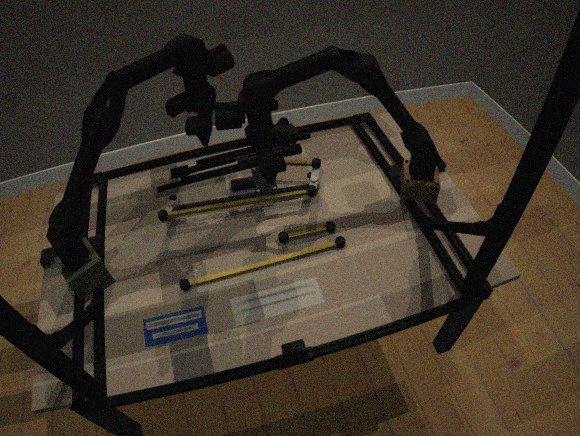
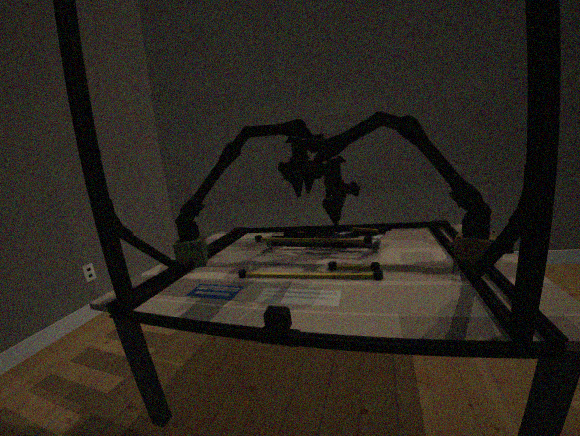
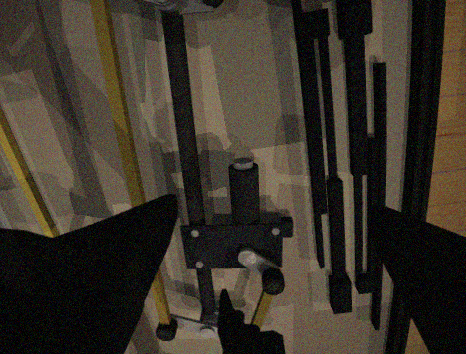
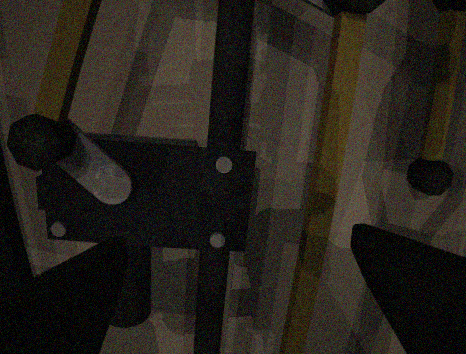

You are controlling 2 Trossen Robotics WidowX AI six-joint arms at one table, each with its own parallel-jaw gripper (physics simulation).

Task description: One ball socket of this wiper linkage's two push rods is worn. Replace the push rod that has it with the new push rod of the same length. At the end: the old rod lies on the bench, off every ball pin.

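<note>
The linkage's installed long push rod [image 1: 240, 202] [image 2: 320, 241] [image 3: 117, 100] [image 4: 340, 100] has dark sockets at both ends. The installed short push rod [image 1: 300, 162] [image 3: 262, 310] [image 4: 62, 60] joins the motor crank [image 3: 257, 261] [image 4: 102, 175]. A loose long rod [image 1: 260, 264] [image 2: 310, 275] [image 3: 25, 175] and a loose short rod [image 1: 307, 232] [image 2: 354, 267] [image 4: 442, 100] lie on the bench. Which socket is worn cannot be told. My left gripper [image 1: 204, 141] [image 2: 303, 193] [image 3: 273, 209] is open above the linkage. My right gripper [image 1: 266, 185] [image 2: 337, 222] [image 4: 241, 242] is open over the motor plate [image 3: 232, 247] [image 4: 165, 195].
Dark wiper parts [image 1: 210, 172] [image 3: 352, 100] lie behind the linkage. A blue label [image 1: 175, 326] [image 2: 216, 291] and a pale label [image 1: 277, 300] [image 2: 300, 296] lie at the front. A black frame [image 1: 200, 382] borders the bench. The two arms are close together above the linkage.
</note>
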